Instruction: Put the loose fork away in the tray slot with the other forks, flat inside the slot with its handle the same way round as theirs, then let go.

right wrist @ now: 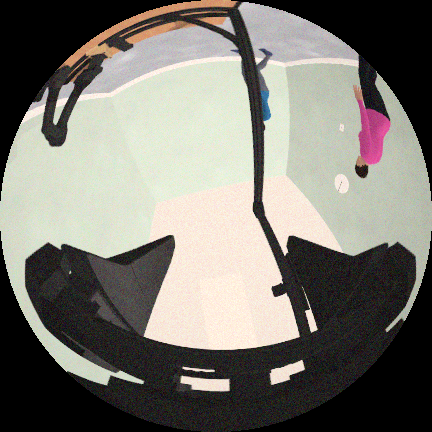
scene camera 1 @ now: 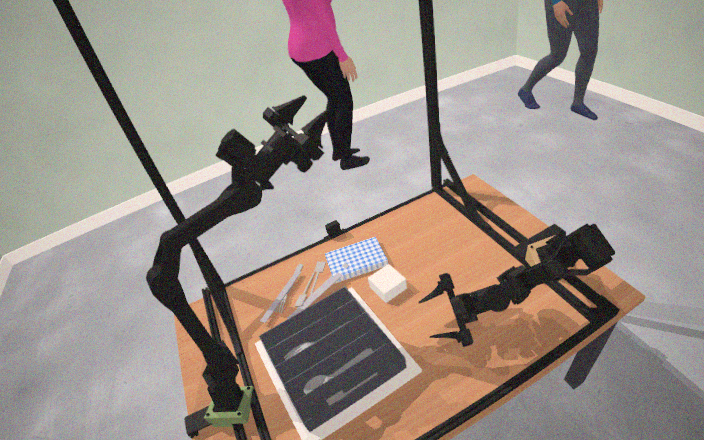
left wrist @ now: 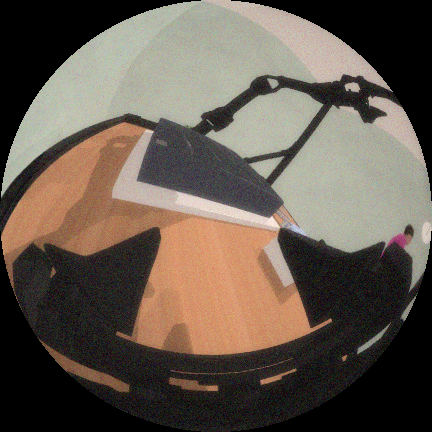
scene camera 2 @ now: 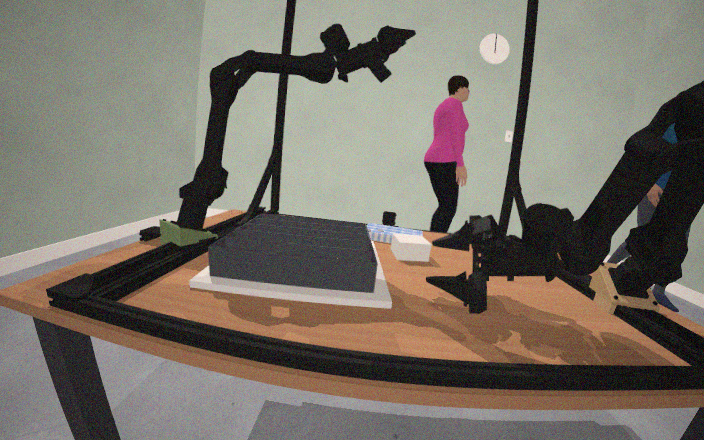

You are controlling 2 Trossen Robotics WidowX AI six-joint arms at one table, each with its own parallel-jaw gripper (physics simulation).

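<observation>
Several loose silver cutlery pieces [scene camera 1: 283, 291] [scene camera 1: 320, 267] lie close together behind the tray in scene camera 1; which is the loose fork is too small to tell. The dark slotted tray [scene camera 1: 319, 324] [scene camera 2: 290, 267] [left wrist: 200, 167] rests on a white base. Silver pieces [scene camera 1: 315, 383] lie in some slots; a fork among them cannot be made out. My left gripper [scene camera 1: 425, 319] [scene camera 2: 430, 260] [left wrist: 220, 233] is open and empty, low over the table, right of the tray. My right gripper [scene camera 1: 315, 104] [scene camera 2: 410, 33] [right wrist: 232, 241] is open and empty, raised high and far above the cutlery.
A white block [scene camera 1: 386, 283] [scene camera 2: 411, 249] [left wrist: 280, 265] stands between tray and left gripper, beside a blue-checked cloth [scene camera 1: 354, 255] [scene camera 2: 381, 232]. The cloth lies next to the loose cutlery. A black frame post [scene camera 1: 429, 93] [scene camera 2: 520, 103] rises behind. A small black box [scene camera 1: 333, 228] sits at the back edge.
</observation>
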